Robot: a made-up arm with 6 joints. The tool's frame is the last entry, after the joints. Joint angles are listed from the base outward. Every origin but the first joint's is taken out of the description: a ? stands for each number. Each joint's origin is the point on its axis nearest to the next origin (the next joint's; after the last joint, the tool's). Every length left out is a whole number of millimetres.
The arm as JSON. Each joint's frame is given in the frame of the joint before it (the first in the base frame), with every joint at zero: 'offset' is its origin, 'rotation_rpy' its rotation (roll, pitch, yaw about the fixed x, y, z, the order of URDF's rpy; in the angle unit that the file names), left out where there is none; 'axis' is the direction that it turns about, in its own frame. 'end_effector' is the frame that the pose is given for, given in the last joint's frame.
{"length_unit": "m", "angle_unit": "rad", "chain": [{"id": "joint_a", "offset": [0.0, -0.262, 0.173], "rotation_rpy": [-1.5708, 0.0, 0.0], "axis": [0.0, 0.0, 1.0]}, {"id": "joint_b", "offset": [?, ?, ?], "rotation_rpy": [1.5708, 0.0, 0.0], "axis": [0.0, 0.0, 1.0]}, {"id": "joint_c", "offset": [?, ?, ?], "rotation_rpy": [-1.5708, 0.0, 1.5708], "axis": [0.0, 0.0, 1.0]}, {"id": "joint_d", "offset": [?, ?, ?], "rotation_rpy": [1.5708, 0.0, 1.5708], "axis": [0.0, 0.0, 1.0]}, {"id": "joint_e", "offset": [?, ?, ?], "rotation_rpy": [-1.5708, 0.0, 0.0], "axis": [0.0, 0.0, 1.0]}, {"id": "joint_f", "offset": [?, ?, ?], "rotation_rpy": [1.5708, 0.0, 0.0], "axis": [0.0, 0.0, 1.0]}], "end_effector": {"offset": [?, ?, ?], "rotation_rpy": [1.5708, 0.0, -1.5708]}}
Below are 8 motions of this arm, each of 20 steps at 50 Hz.
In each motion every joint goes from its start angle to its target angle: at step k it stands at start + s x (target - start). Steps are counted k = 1, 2, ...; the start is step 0. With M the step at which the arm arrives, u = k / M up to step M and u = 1 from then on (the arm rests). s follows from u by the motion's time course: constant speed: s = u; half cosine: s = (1 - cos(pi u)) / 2; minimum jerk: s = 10 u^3 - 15 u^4 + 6 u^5.
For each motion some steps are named. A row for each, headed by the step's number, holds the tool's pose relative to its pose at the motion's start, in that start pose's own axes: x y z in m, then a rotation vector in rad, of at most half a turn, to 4 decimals.
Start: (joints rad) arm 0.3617 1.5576 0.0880 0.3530 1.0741 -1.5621
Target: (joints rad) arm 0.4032 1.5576 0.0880 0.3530 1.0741 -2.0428
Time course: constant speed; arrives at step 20
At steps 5, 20:
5: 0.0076 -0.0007 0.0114 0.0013 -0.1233 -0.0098
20: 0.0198 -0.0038 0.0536 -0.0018 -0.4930 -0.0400

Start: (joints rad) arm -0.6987 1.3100 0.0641 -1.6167 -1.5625 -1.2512
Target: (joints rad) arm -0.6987 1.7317 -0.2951 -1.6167 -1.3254 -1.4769
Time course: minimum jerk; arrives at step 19
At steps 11, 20:
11: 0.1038 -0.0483 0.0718 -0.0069 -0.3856 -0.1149
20: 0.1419 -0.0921 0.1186 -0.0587 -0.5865 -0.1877

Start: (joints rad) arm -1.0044 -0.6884 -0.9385 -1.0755 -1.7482 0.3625
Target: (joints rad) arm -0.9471 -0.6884 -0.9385 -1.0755 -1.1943 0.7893
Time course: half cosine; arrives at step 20
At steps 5, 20:
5: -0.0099 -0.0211 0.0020 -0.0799 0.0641 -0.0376
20: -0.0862 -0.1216 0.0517 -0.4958 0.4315 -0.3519

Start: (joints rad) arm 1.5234 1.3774 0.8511 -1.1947 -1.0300 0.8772
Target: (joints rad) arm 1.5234 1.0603 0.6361 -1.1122 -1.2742 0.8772
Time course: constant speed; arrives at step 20
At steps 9, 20:
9: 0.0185 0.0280 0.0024 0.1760 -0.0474 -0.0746
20: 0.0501 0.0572 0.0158 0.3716 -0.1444 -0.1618

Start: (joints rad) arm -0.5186 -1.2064 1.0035 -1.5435 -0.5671 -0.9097
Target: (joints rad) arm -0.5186 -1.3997 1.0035 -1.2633 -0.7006 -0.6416
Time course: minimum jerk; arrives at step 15
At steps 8, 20:
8: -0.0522 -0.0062 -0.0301 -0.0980 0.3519 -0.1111
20: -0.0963 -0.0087 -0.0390 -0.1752 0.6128 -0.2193

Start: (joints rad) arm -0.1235 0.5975 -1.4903 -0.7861 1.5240 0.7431
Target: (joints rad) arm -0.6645 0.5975 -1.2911 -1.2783 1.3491 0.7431
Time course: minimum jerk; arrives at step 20
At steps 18, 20:
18: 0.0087 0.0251 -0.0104 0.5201 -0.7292 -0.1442
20: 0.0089 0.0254 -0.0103 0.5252 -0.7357 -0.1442

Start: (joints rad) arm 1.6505 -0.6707 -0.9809 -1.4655 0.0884 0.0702
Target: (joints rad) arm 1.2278 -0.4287 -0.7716 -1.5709 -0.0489 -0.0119
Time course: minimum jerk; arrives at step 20
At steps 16, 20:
16: 0.0548 -0.0312 0.0060 0.5338 -0.2157 0.0196
20: 0.0576 -0.0331 0.0077 0.5673 -0.2326 0.0208

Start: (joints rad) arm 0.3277 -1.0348 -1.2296 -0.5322 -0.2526 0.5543
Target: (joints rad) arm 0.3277 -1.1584 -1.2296 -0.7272 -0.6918 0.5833
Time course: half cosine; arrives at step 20
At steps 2, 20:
2: 0.0011 0.0025 -0.0008 0.0081 -0.0069 0.0063
20: 0.0328 0.1096 -0.0084 0.2856 -0.2661 0.3161

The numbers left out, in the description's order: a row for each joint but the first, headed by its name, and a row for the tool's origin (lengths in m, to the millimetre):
joint_b: 0.031 -0.234 0.0
joint_c: -0.185 -0.057 0.0
joint_d: -0.055 -0.115 0.0
joint_e: -0.062 0.004 0.0
joint_f: 0.08 0.112 0.0
tool: 0.112 -0.095 0.0

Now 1 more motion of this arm.
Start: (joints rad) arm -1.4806 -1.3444 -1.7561 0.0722 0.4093 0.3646
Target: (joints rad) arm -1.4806 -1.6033 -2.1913 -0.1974 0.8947 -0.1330
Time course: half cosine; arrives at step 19
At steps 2, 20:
2: 0.0029 -0.0018 -0.0003 -0.0001 -0.0273 -0.0041
20: 0.0539 -0.0688 -0.0037 -0.0046 -0.9387 -0.2537

